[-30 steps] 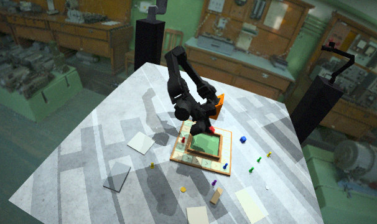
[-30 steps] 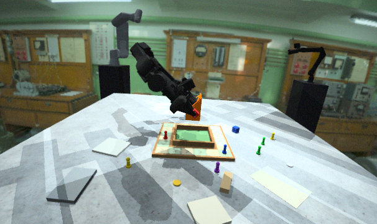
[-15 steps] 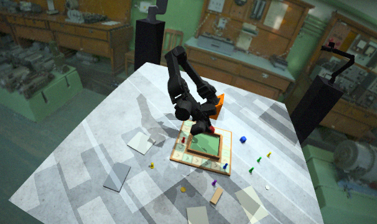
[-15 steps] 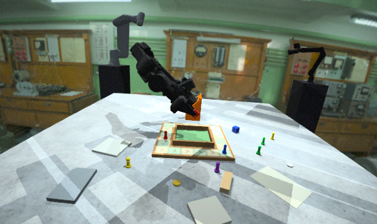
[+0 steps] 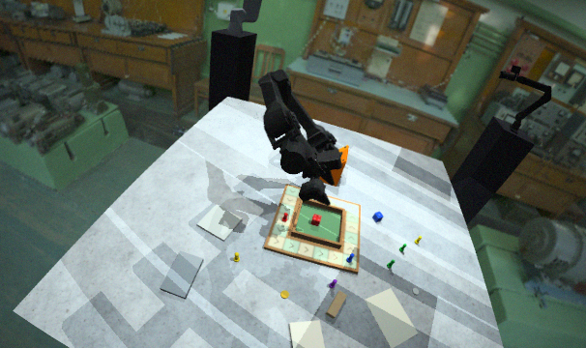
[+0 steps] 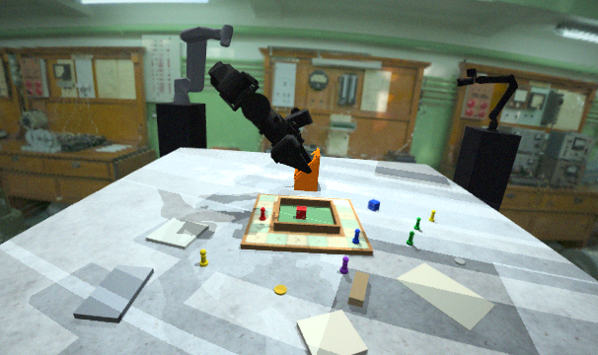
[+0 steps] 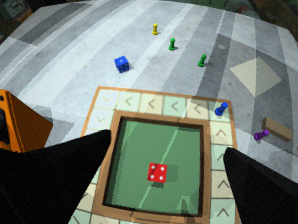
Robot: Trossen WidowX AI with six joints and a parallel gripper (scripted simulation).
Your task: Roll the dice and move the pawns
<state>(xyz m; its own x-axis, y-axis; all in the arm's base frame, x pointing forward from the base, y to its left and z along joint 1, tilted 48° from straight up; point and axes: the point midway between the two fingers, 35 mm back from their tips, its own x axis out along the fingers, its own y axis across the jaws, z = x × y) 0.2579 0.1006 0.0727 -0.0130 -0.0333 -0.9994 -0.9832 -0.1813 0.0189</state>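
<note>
My gripper tip is 120 mm above the red pawn, 100 mm to the left of it and 40 mm short of it. The rest, counted from my gripper tip: blue pawn 130 mm to the left, 120 mm below, 90 mm ahead; then purple pawn 190 mm ahead, 130 mm below, 100 mm to the left; then yellow disc 270 mm ahead, 150 mm below, 10 mm to the right.
</note>
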